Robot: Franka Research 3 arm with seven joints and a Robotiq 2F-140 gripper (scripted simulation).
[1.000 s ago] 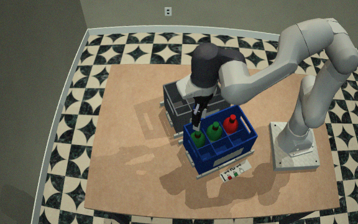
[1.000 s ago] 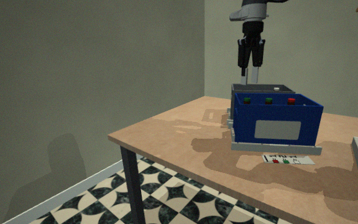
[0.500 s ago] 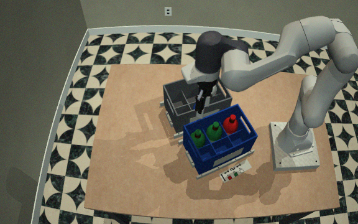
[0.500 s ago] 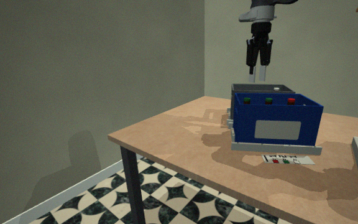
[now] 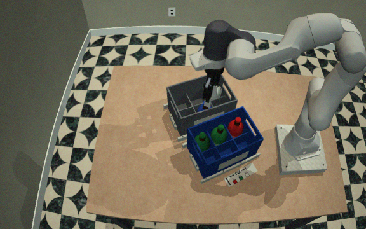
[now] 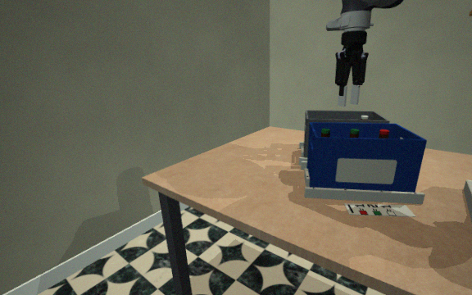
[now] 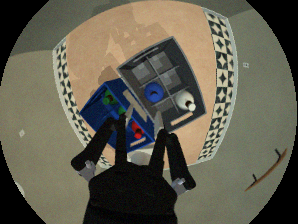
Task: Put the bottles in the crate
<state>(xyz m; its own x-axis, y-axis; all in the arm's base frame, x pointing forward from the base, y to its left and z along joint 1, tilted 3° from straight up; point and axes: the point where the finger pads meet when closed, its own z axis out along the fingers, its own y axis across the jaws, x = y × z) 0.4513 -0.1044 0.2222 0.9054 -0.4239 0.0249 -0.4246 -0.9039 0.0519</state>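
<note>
Now: the white bottle 170 mm below my hand, 150 mm to the right of it and 30 mm behind it. From my hand the other things lie so: red bottle 170 mm below, 130 mm behind, 50 mm to the left; grey crate 170 mm below, 70 mm to the right, 30 mm ahead; blue bottle 170 mm below, 30 mm to the right, 10 mm ahead.
</note>
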